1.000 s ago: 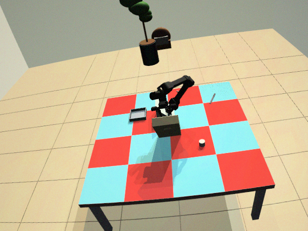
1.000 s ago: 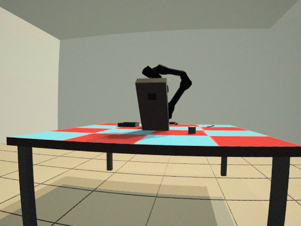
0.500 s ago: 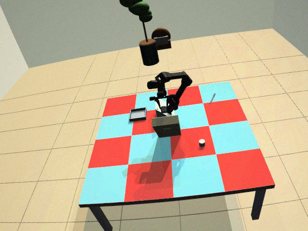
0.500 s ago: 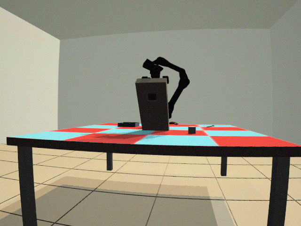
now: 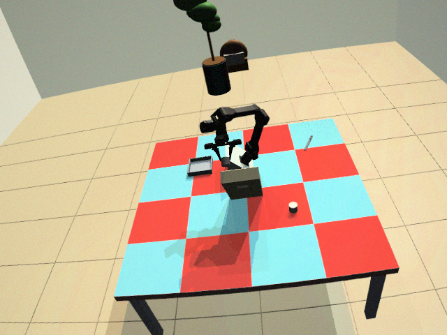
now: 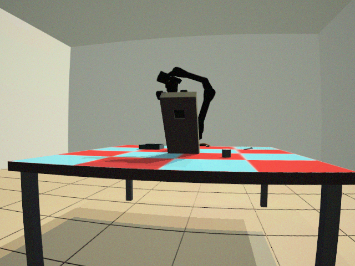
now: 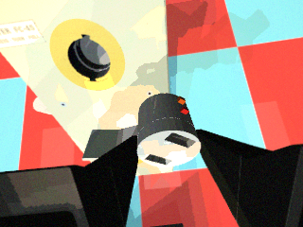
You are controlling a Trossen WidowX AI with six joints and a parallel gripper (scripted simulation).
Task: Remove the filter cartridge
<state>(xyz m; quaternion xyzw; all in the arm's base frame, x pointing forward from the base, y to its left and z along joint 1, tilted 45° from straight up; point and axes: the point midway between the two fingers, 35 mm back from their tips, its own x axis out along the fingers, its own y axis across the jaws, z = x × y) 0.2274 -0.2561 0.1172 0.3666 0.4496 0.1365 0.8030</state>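
Right now my gripper tip is 36 cm past the grey tray, 26 cm above it and 17 cm to the left of it. Round my gripper tip: beige service panel 11 cm below, 7 cm to the left, 7 cm ahead; round filter cartridge right at my gripper tip.
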